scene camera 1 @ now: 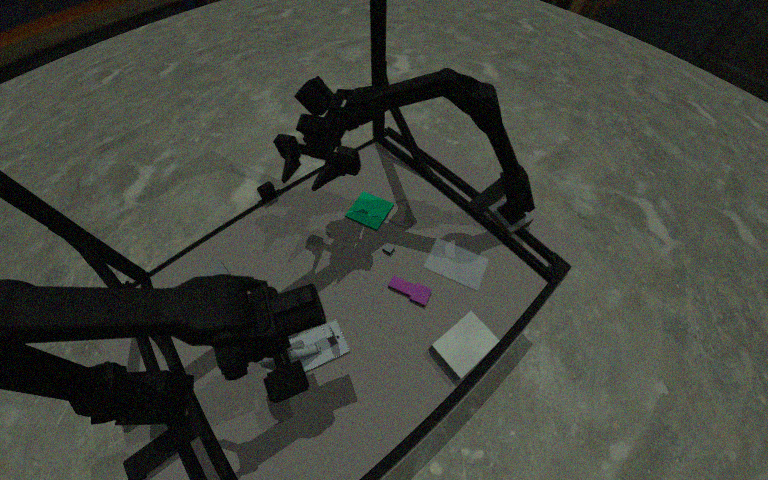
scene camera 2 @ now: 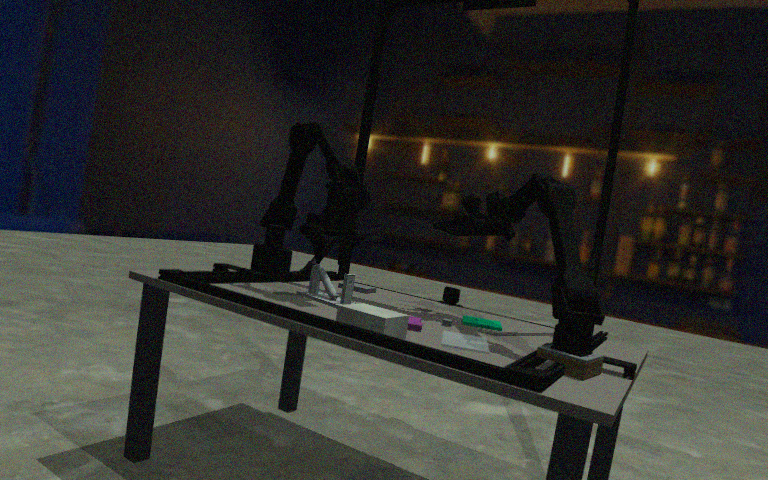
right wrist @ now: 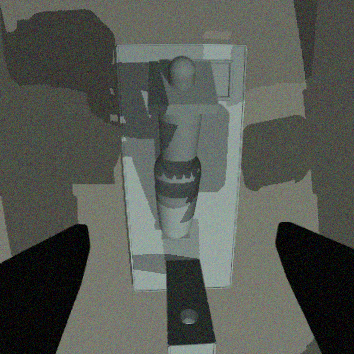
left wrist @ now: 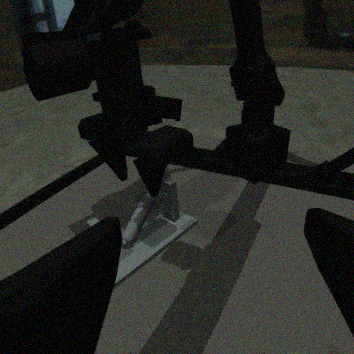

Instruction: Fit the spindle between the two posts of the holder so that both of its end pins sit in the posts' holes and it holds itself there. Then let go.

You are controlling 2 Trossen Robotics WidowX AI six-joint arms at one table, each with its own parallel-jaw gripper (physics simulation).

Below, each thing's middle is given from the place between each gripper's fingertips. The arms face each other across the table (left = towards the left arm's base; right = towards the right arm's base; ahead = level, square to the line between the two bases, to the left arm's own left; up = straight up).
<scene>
The grey spindle [right wrist: 180, 90] is 10 mm to the right of my right hand and 40 mm below it. From my right hand the other things lie so: pale flat sheet [scene camera 1: 464, 267] 10 mm behind, 450 mm to the left, 100 mm below.
My left hand is 23 cm short of the grey spindle, 16 cm to the left of it and 19 cm above it. Also, from my left hand: pale flat sheet 22 cm ahead, 29 cm to the left, 24 cm below.
</scene>
